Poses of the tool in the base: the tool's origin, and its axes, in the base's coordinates. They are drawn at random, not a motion.
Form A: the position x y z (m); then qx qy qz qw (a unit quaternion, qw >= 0).
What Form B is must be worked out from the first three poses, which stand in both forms.
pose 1, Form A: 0.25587, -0.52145, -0.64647, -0.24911, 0.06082, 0.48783, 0.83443
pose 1, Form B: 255.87, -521.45, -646.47, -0.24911, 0.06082, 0.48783, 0.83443
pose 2, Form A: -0.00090, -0.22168, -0.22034, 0.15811, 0.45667, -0.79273, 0.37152
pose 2, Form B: -0.90, -221.68, -220.34, 0.15811, 0.45667, -0.79273, 0.37152
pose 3, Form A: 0.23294, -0.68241, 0.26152, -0.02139, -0.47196, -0.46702, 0.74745
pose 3, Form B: 232.94, -682.41, 261.52, -0.02139, -0.47196, -0.46702, 0.74745
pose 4, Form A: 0.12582, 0.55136, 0.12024, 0.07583, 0.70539, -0.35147, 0.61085
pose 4, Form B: 125.82, 551.36, 120.24, 0.07583, 0.70539, -0.35147, 0.61085
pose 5, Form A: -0.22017, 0.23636, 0.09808, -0.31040, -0.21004, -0.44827, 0.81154
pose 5, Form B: -220.17, 236.36, 98.08, -0.31040, -0.21004, -0.44827, 0.81154
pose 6, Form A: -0.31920, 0.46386, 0.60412, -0.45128, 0.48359, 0.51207, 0.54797
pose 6, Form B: -319.20, 463.86, 604.12, -0.45128, 0.48359, 0.51207, 0.54797
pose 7, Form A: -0.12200, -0.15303, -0.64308, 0.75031, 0.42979, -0.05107, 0.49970
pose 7, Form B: -122.00, -153.03, -643.08, 0.75031, 0.42979, -0.05107, 0.49970
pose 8, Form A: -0.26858, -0.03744, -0.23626, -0.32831, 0.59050, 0.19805, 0.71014
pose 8, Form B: -268.58, -37.44, -236.26, -0.32831, 0.59050, 0.19805, 0.71014
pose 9, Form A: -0.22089, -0.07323, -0.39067, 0.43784, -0.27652, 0.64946, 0.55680
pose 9, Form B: -220.89, -73.23, -390.67, 0.43784, -0.27652, 0.64946, 0.55680
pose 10, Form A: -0.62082, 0.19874, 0.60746, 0.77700, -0.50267, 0.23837, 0.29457
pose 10, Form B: -620.82, 198.74, 607.46, 0.77700, -0.50267, 0.23837, 0.29457
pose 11, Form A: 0.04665, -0.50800, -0.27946, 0.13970, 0.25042, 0.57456, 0.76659
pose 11, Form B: 46.65, -508.00, -279.46, 0.13970, 0.25042, 0.57456, 0.76659
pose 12, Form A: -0.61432, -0.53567, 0.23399, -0.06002, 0.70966, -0.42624, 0.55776
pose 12, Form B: -614.32, -535.67, 233.99, -0.06002, 0.70966, -0.42624, 0.55776
